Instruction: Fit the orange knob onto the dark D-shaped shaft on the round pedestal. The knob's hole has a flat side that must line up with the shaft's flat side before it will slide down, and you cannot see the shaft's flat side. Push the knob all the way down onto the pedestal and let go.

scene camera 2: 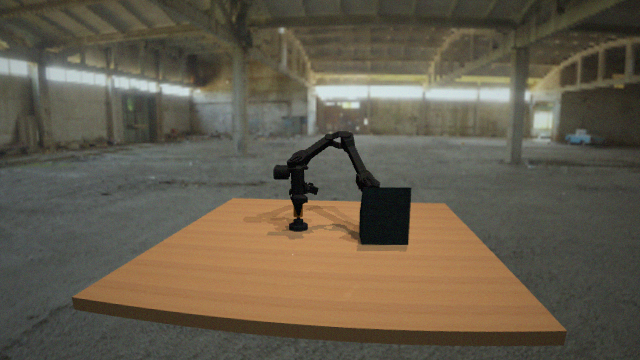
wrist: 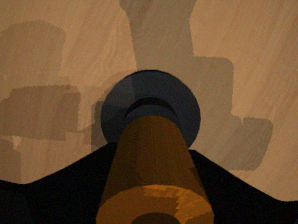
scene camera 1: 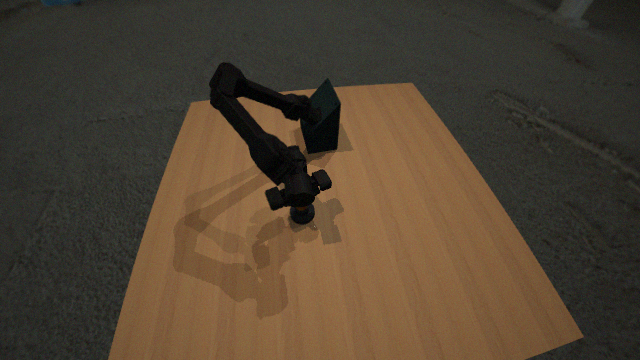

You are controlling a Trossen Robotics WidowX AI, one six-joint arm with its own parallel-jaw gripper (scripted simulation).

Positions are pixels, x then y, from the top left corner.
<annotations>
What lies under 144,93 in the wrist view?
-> A dark round pedestal.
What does my gripper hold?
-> An orange knob.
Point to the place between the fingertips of my gripper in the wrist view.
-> At 151,153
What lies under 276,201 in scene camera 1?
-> My gripper.
</annotations>
